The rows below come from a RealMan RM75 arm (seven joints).
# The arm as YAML. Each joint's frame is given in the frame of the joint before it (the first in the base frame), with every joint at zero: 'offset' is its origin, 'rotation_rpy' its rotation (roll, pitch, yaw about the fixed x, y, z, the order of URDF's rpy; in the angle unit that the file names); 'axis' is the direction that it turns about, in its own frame. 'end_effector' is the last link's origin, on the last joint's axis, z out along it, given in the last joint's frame.
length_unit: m
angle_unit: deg
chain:
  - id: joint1
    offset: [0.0, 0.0, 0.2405]
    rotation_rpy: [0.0, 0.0, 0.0]
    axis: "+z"
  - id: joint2
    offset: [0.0, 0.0, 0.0]
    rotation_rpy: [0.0, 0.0, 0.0]
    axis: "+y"
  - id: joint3
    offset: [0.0, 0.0, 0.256]
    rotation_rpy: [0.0, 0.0, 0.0]
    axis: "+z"
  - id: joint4
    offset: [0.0, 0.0, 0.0]
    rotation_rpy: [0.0, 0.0, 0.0]
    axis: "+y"
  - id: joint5
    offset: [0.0, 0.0, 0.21]
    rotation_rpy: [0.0, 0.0, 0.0]
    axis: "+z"
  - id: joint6
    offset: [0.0, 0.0, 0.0]
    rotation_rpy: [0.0, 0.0, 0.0]
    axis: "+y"
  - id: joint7
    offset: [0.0, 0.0, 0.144]
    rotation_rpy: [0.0, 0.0, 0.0]
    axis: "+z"
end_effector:
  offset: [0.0, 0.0, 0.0]
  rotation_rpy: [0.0, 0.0, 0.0]
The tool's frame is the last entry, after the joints.
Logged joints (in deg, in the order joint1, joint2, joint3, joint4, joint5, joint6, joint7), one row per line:
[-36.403 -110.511 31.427 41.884 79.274 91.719 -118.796]
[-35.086 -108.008 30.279 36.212 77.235 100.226 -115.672]
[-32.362 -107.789 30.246 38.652 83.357 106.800 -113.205]
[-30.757 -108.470 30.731 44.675 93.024 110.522 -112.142]
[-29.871 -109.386 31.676 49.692 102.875 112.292 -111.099]
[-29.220 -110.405 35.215 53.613 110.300 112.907 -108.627]
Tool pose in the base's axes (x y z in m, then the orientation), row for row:
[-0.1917 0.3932 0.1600 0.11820 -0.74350 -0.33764 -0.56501]
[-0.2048 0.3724 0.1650 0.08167 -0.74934 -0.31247 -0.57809]
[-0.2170 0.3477 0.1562 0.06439 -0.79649 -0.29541 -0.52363]
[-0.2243 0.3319 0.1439 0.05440 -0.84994 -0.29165 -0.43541]
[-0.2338 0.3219 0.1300 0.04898 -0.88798 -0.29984 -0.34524]
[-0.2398 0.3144 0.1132 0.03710 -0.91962 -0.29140 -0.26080]
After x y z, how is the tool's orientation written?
As a quaternion, w x y z.
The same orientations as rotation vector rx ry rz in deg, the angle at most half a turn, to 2 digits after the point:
[-124.61 -56.59 -94.69]
[-128.29 -53.50 -98.97]
[-137.77 -51.10 -90.58]
[-147.91 -50.75 -75.77]
[-155.04 -52.35 -60.28]
[-161.73 -51.25 -45.87]

